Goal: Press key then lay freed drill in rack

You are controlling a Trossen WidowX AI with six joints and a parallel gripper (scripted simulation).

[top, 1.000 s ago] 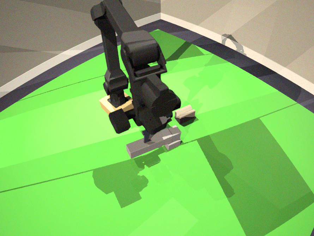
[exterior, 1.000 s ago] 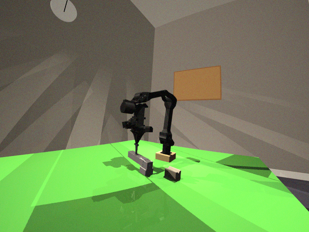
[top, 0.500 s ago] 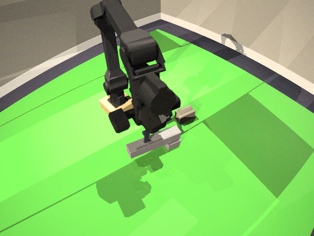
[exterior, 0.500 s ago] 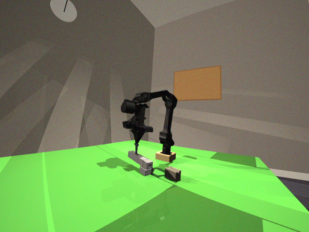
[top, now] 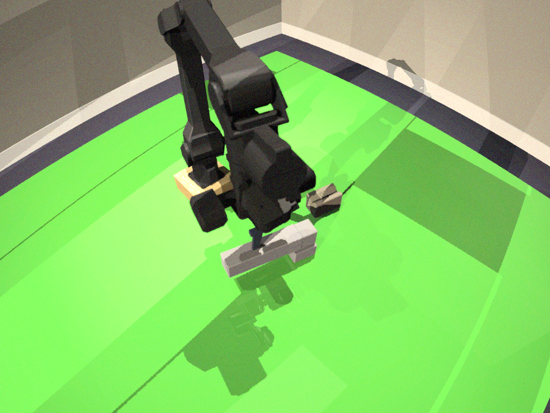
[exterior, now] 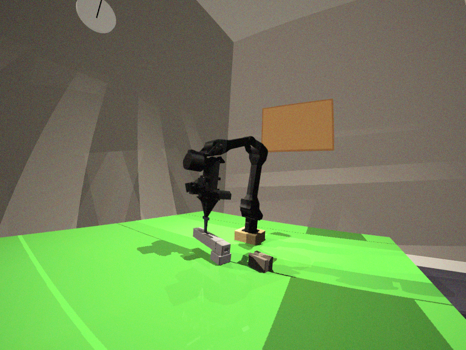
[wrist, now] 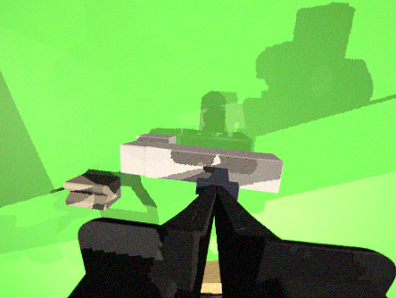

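The blue key lies 30 mm below my gripper tip. The rest, counted from my gripper tip: drill 80 mm below, 50 mm to the left, 10 mm ahead; then rack 210 mm to the left, 120 mm below, 30 mm behind.
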